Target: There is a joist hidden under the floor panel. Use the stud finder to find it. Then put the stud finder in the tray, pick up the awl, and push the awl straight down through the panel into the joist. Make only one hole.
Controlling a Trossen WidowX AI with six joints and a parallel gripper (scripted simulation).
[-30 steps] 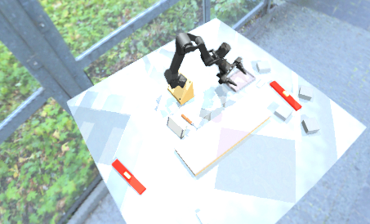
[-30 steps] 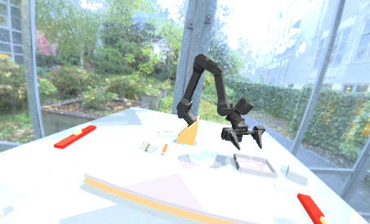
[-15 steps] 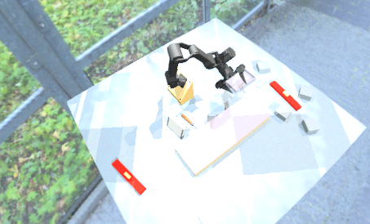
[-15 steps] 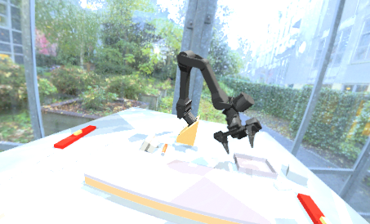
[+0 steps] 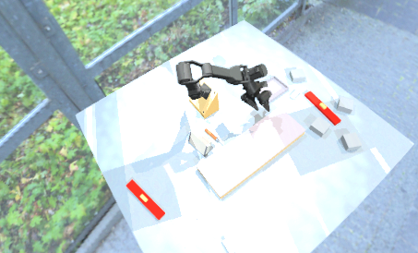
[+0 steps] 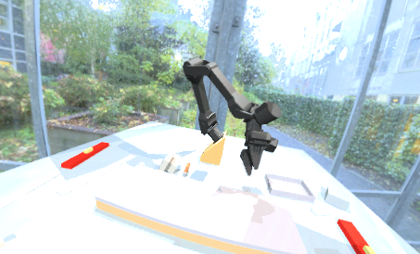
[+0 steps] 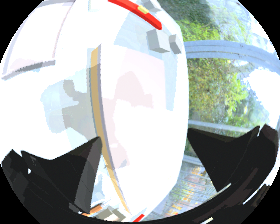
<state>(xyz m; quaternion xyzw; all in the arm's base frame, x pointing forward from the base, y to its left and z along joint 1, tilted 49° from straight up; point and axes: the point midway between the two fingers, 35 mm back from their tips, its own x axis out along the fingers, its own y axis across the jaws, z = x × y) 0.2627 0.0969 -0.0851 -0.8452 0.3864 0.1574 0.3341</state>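
The stud finder lies 12 cm behind my gripper tip, 29 cm to the right of it and 9 cm below it. Also, from my gripper tip: tray (12 cm behind, 19 cm to the left, 10 cm below); awl (8 cm behind, 23 cm to the right, 11 cm below); light (14 cm behind, 28 cm to the right, 10 cm below).
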